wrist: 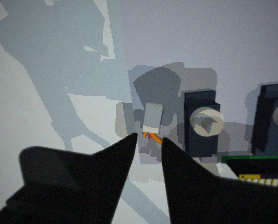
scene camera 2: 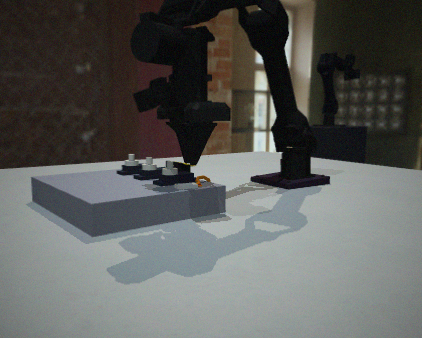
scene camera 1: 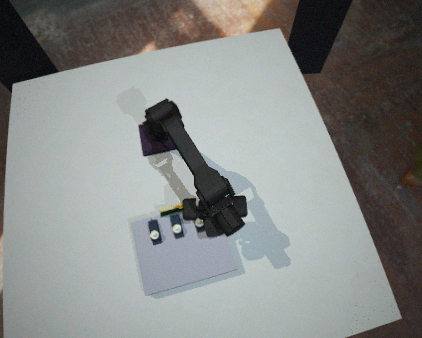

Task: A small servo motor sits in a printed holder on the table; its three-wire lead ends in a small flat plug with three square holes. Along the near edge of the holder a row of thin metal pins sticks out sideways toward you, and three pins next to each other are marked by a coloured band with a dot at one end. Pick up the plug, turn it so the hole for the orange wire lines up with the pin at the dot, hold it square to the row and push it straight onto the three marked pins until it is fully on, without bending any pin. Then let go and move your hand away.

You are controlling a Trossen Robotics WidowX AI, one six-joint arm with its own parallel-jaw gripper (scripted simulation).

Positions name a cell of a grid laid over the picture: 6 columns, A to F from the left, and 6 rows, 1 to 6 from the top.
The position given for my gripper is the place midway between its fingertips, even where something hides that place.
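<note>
There's a grey printed holder (wrist: D2) that I can see, and then there's my gripper, which shows at (wrist: D4) in the wrist view. You'd also find my gripper (scene camera 1: D4) in another view, and again my gripper (scene camera 2: C3).
</note>
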